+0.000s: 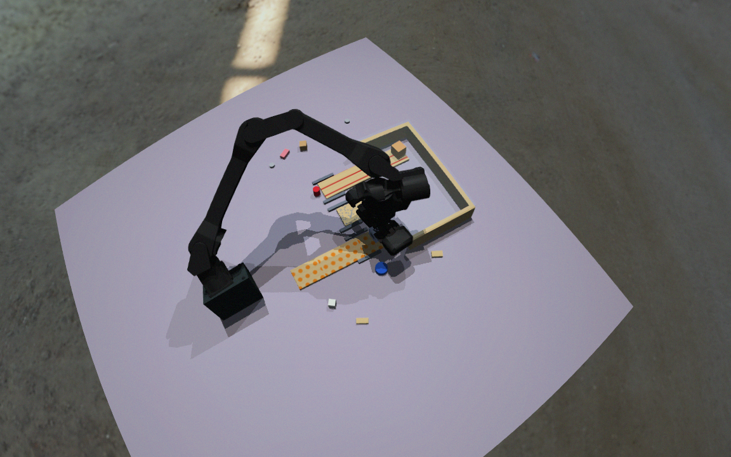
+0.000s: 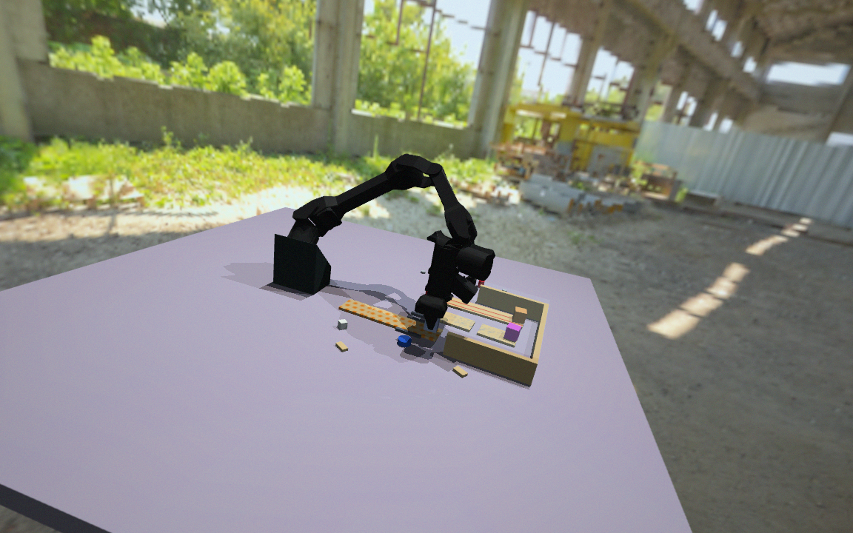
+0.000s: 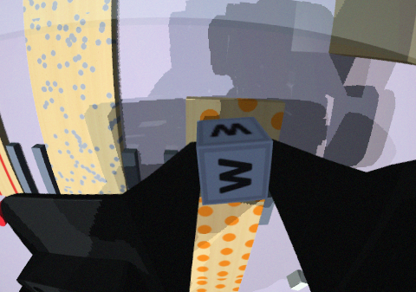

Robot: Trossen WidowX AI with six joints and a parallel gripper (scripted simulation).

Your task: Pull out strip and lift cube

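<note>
Right now my gripper tip is 100 mm past the orange-dotted strip, 10 mm to the right of it and 10 mm above it. Round my gripper tip: blue disc (70 mm to the right, 50 mm behind, 10 mm below); then labelled cube (10 mm above).
</note>
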